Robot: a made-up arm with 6 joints. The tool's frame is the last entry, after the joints. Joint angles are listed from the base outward.
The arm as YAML. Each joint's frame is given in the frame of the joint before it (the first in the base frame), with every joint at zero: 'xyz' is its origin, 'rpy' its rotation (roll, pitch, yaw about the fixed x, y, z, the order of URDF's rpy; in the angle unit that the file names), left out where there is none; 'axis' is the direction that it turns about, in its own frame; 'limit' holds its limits. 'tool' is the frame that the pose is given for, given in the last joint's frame.
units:
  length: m
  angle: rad
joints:
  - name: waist
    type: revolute
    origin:
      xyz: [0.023, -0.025, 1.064]
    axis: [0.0, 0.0, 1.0]
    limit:
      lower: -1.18
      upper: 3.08
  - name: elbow
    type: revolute
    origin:
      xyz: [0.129, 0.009, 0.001]
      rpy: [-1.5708, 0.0, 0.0]
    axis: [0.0, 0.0, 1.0]
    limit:
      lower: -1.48
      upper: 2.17
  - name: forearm
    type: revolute
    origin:
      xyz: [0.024, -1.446, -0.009]
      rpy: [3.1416, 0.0, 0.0]
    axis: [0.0, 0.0, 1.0]
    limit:
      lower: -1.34
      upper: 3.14
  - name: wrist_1
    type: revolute
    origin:
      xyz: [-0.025, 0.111, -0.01]
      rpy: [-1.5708, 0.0, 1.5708]
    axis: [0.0, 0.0, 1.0]
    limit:
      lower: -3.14
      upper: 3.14
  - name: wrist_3
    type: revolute
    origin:
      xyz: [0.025, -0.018, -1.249]
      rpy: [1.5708, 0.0, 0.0]
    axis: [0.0, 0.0, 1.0]
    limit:
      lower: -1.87
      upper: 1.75
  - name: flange
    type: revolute
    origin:
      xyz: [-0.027, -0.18, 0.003]
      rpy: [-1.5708, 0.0, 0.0]
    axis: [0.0, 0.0, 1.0]
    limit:
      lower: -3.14
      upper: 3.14
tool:
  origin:
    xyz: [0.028, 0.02, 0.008]
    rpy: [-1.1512, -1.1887, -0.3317]
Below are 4 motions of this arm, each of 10 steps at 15 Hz.
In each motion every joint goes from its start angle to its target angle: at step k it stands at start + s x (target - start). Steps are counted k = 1, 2, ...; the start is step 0. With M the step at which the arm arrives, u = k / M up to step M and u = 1 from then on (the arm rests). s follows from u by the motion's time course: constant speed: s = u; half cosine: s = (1 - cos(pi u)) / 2; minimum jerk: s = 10 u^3 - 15 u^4 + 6 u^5.
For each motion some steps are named. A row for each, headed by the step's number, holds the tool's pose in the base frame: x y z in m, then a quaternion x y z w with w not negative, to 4 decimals.
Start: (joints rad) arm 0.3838 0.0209 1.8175 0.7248 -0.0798 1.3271
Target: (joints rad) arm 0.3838 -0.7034 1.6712 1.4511 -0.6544 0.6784
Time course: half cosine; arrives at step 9
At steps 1, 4, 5, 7, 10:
1: -0.2191 -0.1254 3.8420 0.2248 0.6843 0.1233 0.6826
4: -0.8224 -0.4016 3.6625 0.2866 0.6566 0.2189 0.6624
5: -1.0819 -0.5227 3.5236 0.3125 0.6310 0.2787 0.6531
7: -1.4894 -0.7142 3.2074 0.3466 0.5625 0.3974 0.6368
10: -1.6346 -0.7825 3.0568 0.3551 0.5259 0.4477 0.6300

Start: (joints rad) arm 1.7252 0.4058 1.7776 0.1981 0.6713 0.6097
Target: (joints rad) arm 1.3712 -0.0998 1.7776 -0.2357 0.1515 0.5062
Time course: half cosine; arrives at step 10
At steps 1, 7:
1: -0.1270 0.6995 3.7787 -0.6278 0.2163 0.6962 0.2726
7: -0.0250 -0.3070 3.8421 -0.6532 0.1788 0.7003 0.2256

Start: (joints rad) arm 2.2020 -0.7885 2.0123 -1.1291 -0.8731 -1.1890
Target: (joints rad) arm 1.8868 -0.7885 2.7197 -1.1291 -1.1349 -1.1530
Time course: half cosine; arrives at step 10
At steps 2, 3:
2: 1.1757 -1.8668 2.4330 0.6957 0.5090 0.2343 0.4495
3: 1.1181 -1.9226 2.3315 0.7282 0.4876 0.2233 0.4268

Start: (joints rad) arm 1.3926 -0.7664 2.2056 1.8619 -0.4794 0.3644
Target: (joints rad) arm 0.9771 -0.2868 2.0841 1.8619 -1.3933 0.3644
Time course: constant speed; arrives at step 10
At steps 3, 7, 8, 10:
3: -0.4916 -1.9621 2.5906 0.2171 0.3750 0.8362 0.3362
7: -0.5957 -1.5109 2.9902 0.2592 0.4472 0.8210 0.2425
8: -0.5970 -1.3879 3.0746 0.2767 0.4606 0.8149 0.2173
10: -0.5686 -1.1370 3.2227 0.3187 0.4797 0.8005 0.1657

